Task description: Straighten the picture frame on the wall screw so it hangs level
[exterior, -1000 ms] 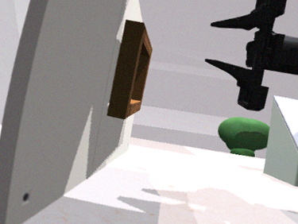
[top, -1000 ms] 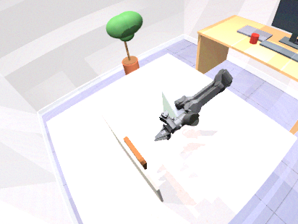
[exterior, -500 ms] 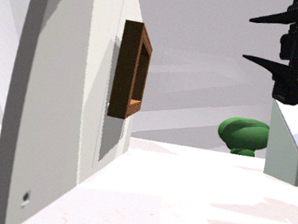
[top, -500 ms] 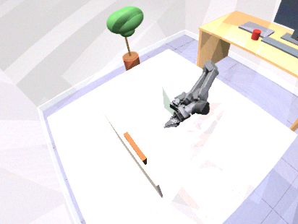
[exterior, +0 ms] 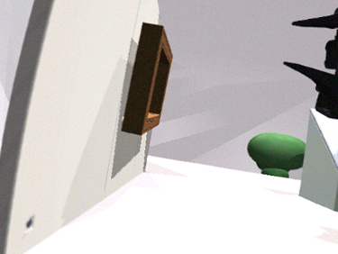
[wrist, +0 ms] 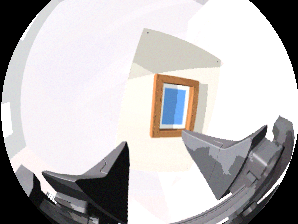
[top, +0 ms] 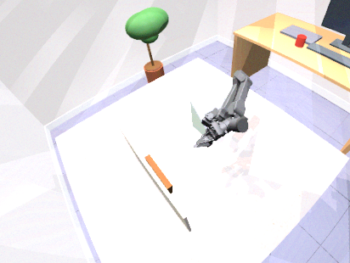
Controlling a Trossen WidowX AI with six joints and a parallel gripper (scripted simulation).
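My gripper tip is now 19 cm short of the brown picture frame, 1 cm to the left of it and 9 cm above it. Also, from my gripper tip: wall panel 20 cm ahead, 9 cm below.
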